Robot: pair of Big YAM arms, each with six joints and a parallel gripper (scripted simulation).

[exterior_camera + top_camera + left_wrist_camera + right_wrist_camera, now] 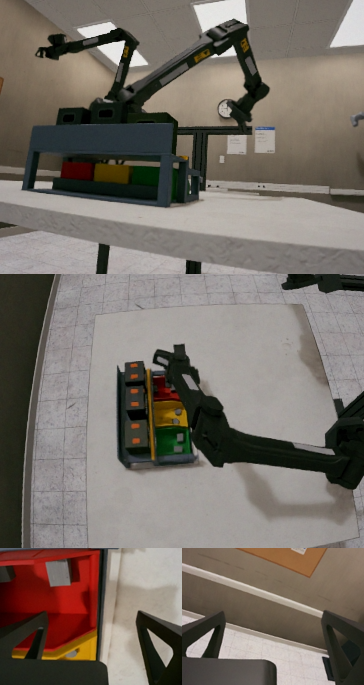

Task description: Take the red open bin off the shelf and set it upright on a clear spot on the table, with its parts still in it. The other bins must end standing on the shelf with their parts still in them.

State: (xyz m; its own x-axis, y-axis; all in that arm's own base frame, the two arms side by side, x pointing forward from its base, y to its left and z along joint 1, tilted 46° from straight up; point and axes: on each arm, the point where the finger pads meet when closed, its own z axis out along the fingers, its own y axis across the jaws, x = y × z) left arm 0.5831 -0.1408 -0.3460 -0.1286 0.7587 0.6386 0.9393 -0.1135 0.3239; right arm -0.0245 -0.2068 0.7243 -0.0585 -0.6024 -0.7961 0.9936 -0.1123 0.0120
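The red bin lies 8 cm ahead of my left hand and 4 cm below it. The rest, counted from my left hand: green bin (7 cm ahead, 22 cm to the left, 4 cm below); yellow bin (7 cm ahead, 11 cm to the left, 4 cm below).
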